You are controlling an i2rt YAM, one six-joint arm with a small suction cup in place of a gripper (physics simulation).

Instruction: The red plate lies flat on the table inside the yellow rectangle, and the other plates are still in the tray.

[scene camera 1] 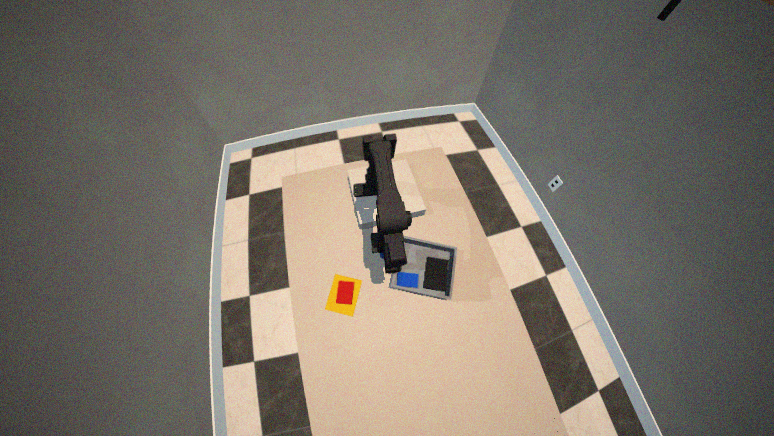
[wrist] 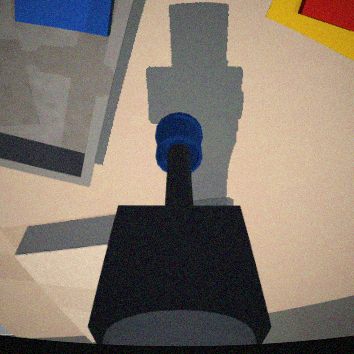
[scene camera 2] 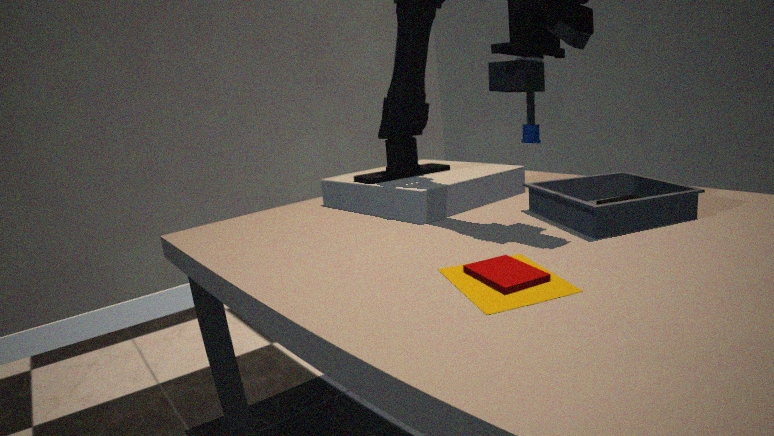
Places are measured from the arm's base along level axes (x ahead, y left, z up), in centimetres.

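Pixels of known places: end effector, tool point: (scene camera 1: 383,255) (wrist: 178,133) (scene camera 2: 531,142); arm's base, origin of the base link: (scene camera 1: 374,189) (scene camera 2: 403,175).
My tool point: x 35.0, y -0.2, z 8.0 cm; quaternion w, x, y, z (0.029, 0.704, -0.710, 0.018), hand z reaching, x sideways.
Note:
For each thing: its top centre in the pictures, then the offset to it from my tool point.
- red plate, middle of its top: (scene camera 2: 505,269) (scene camera 1: 345,292) dx +10.1, dy -16.7, dz -12.8 cm
- grey tray, middle of its top: (scene camera 2: 612,186) (scene camera 1: 425,266) dx +4.1, dy +17.1, dz -8.7 cm
- blue plate, middle of its top: (scene camera 1: 407,279) dx +7.9, dy +9.4, dz -12.4 cm
- black plate, middle of its top: (scene camera 1: 436,273) dx +7.0, dy +21.9, dz -12.3 cm
The red plate (scene camera 1: 345,292) (scene camera 2: 506,273) (wrist: 334,11) lies flat inside the yellow rectangle (scene camera 1: 340,310) (scene camera 2: 490,304) (wrist: 285,15), with yellow showing around it. The grey tray (scene camera 1: 453,270) (scene camera 2: 647,219) (wrist: 95,145) stands beside it on the table. A blue plate (scene camera 1: 407,280) (wrist: 65,15) and a black plate (scene camera 1: 436,273) lie in the tray. In the second scene view the tray walls hide most of its inside. My suction cup (scene camera 2: 530,133) (wrist: 179,137) is blue, holds nothing and hangs high above the table, near the tray's side. In the first scene view the arm mostly hides it.
The arm's base stands on a pale block (scene camera 1: 412,186) (scene camera 2: 476,189) behind the tray and the rectangle. The arm's shadow (scene camera 1: 373,268) (scene camera 2: 519,232) (wrist: 200,95) falls on the table between the tray and the rectangle. The table's edge (scene camera 2: 324,362) shows in the second scene view.

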